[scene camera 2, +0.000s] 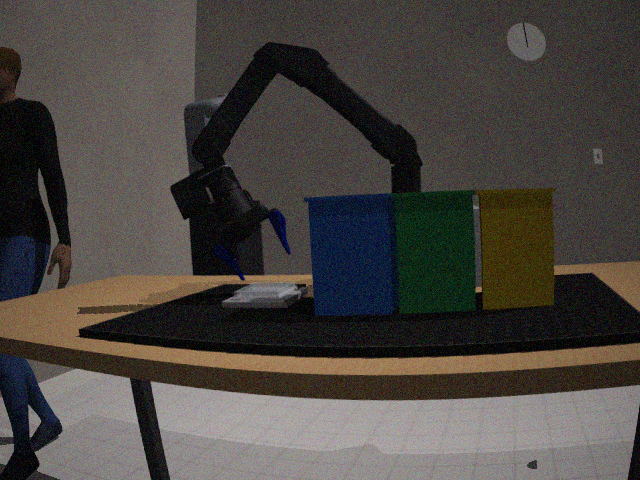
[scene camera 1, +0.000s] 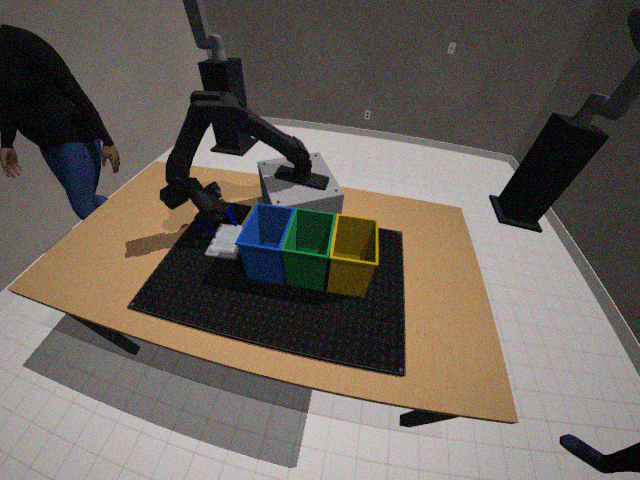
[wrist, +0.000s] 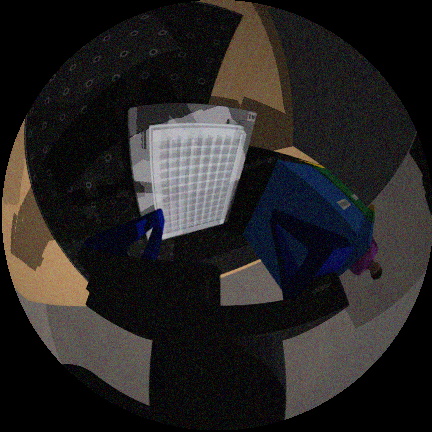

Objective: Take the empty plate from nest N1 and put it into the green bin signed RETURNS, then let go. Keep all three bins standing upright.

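Places are measured from the arm's base along level axes (x back, y down, z right), in millimetres.
Where they show: gripper, fingertip midpoint: (scene camera 2: 266, 267) (scene camera 1: 225, 230) (wrist: 216, 214); arm's base, link origin: (scene camera 1: 302, 178).
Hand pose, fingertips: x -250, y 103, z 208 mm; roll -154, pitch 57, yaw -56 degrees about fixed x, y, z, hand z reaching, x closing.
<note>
Things, the pixels of their top centre, and the offset from my fingertips. Level surfaces: height alone.
- white gridded plate, top centre: (wrist: 197, 190) (scene camera 2: 265, 286) (scene camera 1: 227, 236) dy +35, dx +1, dz +4 mm
- low pale nest, top centre: (wrist: 193, 183) (scene camera 2: 266, 292) (scene camera 1: 227, 238) dy +46, dx +0, dz +4 mm
- green bin, top centre: (scene camera 2: 437, 192) (scene camera 1: 310, 230) dy -119, dx -24, dz -322 mm
- blue bin, top centre: (scene camera 2: 358, 195) (wrist: 337, 267) (scene camera 1: 267, 224) dy -119, dx -38, dz -192 mm
- yellow bin, top centre: (scene camera 2: 512, 189) (scene camera 1: 355, 237) dy -119, dx -10, dz -453 mm
- black mat, surface height: dy +61 mm
The white gridded plate (scene camera 1: 227, 237) (scene camera 2: 269, 288) (wrist: 195, 175) lies flat on a low pale nest (scene camera 2: 253, 304) (wrist: 135, 120). A small corner label on the nest is too blurred to read surely. My gripper (scene camera 1: 219, 222) (scene camera 2: 266, 266) (wrist: 216, 214) is open and tilted, its blue fingers above and beside the plate, apart from it. In the wrist view the left finger overlaps the plate's near corner and the right one overlaps the blue bin. The green bin (scene camera 1: 309, 269) (scene camera 2: 435, 253) stands upright in the middle of three bins; its sign is not readable.
The blue bin (scene camera 1: 263, 264) (scene camera 2: 352, 255) (wrist: 272, 200) stands upright close beside the plate, between it and the green bin. The yellow bin (scene camera 1: 350, 277) (scene camera 2: 516, 250) stands upright at the far side. All stand on the black mat (scene camera 1: 289, 325) (scene camera 2: 361, 338). A person (scene camera 1: 41, 93) (scene camera 2: 31, 170) stands at the left.
</note>
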